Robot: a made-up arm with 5 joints.
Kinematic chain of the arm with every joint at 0, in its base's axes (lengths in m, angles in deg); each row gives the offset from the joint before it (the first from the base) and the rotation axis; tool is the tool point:
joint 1: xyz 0 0 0.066 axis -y
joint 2: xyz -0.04 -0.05 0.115 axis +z
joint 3: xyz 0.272 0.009 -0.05 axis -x
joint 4: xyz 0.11 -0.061 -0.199 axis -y
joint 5: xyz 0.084 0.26 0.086 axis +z
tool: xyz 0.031 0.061 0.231
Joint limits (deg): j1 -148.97..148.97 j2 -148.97..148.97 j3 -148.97..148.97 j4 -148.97..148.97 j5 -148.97..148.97
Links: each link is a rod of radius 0.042 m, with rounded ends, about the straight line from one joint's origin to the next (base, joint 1, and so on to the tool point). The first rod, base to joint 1, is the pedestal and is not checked.
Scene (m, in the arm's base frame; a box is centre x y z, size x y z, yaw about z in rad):
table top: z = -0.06
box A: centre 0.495 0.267 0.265 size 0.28 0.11 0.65 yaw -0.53
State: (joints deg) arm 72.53 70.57 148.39 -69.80 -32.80
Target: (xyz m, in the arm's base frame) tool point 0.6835 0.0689 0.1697
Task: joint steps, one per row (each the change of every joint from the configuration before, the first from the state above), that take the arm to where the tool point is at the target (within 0.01 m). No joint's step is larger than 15 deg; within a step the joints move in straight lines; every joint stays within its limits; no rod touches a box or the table.
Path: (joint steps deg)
1: -1.20 -14.81 0.12 7.86 3.30
2: -1.20 -14.82 0.11 7.86 3.29
3: -1.20 -14.81 0.12 7.86 3.30
4: -1.20 -14.82 0.11 7.86 3.29
5: -1.20 -14.81 0.12 7.86 3.30
6: -13.37 7.45 -3.76 -3.98 -2.04
7: -13.37 7.45 -3.75 -3.99 -2.03
8: -13.37 7.45 -3.76 -3.99 -2.04
9: -13.37 7.45 -3.75 -3.99 -2.03

